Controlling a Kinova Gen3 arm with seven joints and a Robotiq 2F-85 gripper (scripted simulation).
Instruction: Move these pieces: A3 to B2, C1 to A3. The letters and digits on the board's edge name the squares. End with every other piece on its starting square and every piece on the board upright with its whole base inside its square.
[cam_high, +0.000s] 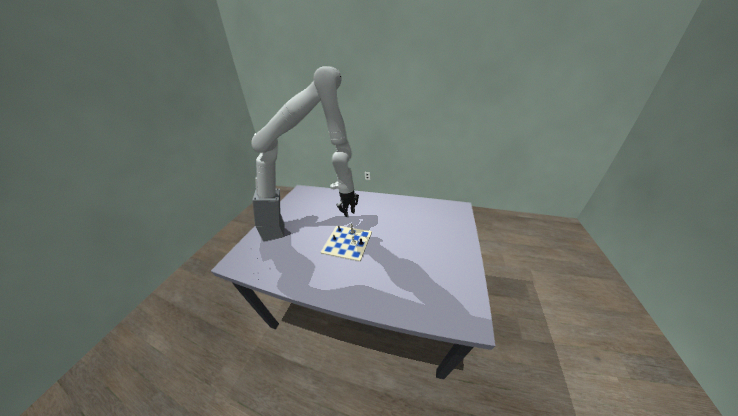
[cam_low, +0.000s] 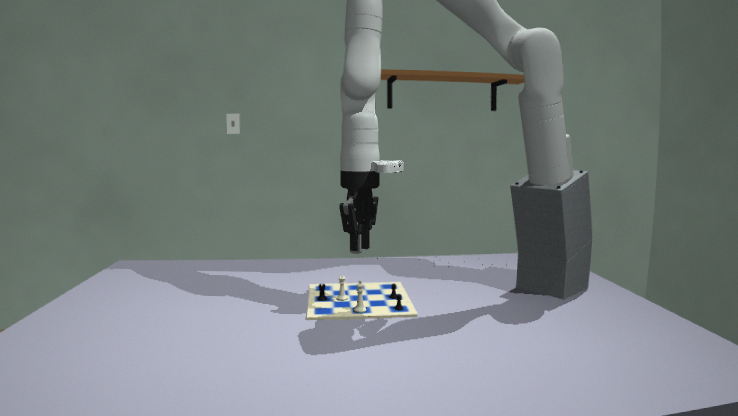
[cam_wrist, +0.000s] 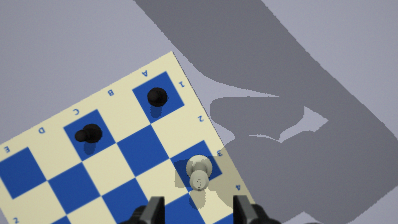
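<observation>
Now: the white king 110 mm below my hand. Also, from my hand: black rook (130 mm below, 80 mm to the right, 80 mm ahead); cream chessboard (140 mm below, 80 mm to the right).
</observation>
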